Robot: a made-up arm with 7 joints.
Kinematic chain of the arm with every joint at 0, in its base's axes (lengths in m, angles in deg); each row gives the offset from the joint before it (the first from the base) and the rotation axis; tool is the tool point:
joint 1: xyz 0 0 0.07 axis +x
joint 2: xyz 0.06 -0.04 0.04 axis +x
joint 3: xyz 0 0.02 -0.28 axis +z
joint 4: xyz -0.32 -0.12 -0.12 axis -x
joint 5: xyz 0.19 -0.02 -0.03 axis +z
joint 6: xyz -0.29 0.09 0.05 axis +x
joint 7: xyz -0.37 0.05 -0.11 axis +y
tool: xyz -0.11 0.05 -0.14
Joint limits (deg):
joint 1: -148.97..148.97
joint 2: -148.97..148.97
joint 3: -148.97..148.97
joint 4: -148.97..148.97
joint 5: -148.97..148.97
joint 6: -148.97..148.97
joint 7: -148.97..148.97
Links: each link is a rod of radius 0.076 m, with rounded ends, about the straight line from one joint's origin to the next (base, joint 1, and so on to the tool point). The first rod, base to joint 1, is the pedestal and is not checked.
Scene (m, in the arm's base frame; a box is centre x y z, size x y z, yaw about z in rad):
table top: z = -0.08
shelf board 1: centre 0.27 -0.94 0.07 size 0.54 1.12 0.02 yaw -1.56
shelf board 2: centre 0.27 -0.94 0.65 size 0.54 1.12 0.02 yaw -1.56
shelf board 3: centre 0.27 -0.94 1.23 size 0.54 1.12 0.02 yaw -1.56
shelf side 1: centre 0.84 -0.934 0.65 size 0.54 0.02 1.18 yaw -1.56
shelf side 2: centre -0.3 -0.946 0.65 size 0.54 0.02 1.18 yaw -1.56
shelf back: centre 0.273 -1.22 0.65 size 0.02 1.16 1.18 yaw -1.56
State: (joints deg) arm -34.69 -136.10 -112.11 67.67 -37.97 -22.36 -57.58
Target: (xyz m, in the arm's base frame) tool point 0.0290 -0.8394 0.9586
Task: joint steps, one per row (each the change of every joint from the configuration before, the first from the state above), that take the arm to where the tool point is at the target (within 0.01 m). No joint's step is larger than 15 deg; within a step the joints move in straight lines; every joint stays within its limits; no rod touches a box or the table.
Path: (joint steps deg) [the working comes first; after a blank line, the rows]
Joints at the target: -29.47 -136.21 -111.17 73.86 -45.47 -12.83 -29.85
Straight joint move there: clear.

1: 2.61 -0.06 0.47 3.09 -3.75 4.76 13.86
2: 2.61 -0.05 0.47 3.10 -3.75 4.77 13.87

